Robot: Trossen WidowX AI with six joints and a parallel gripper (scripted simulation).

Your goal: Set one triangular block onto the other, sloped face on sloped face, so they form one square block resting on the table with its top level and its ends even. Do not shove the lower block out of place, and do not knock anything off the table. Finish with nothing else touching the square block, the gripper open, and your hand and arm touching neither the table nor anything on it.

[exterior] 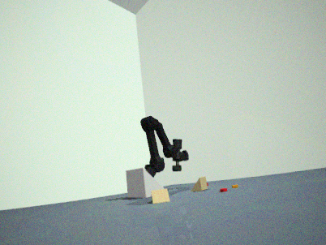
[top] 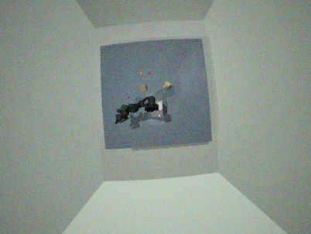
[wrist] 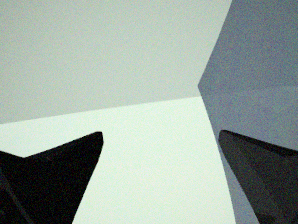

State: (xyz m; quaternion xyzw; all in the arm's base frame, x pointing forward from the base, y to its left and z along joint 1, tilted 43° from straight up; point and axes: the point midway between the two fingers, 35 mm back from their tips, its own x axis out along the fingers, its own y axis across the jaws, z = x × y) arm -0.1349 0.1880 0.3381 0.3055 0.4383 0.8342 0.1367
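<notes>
The tan triangular block lies 520 mm to the right of my gripper tip, 430 mm ahead of it and 170 mm below it. The rest, counted from my gripper tip: small red piece 580 mm ahead, 310 mm to the right, 190 mm below; then small orange piece 580 mm ahead, 220 mm to the right, 190 mm below.
</notes>
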